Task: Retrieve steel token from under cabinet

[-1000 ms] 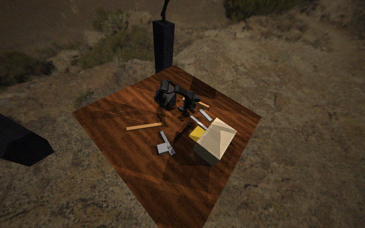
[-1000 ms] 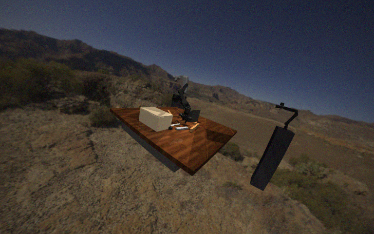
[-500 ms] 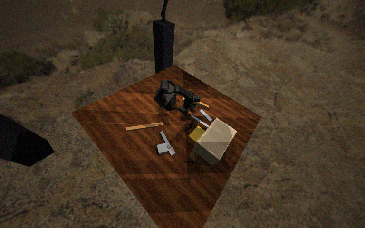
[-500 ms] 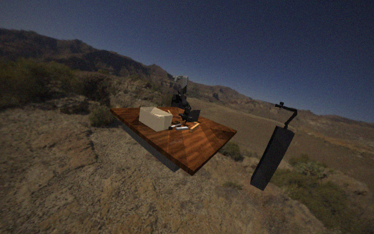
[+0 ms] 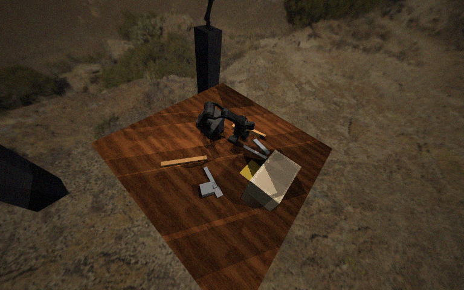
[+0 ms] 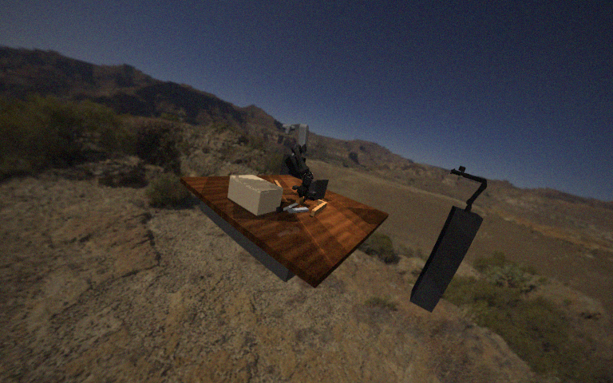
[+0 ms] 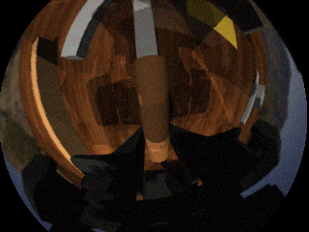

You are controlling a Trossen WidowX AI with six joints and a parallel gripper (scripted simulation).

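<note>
Now: the grey scraper 37 cm to the right of my gripper tip and 13 cm ahead of it. Also, from my gripper tip: steel token 33 cm ahead, 15 cm to the right, 1 cm below; then wooden stick 39 cm to the right, 13 cm behind; then grey bar 18 cm ahead, 11 cm to the left.
</note>
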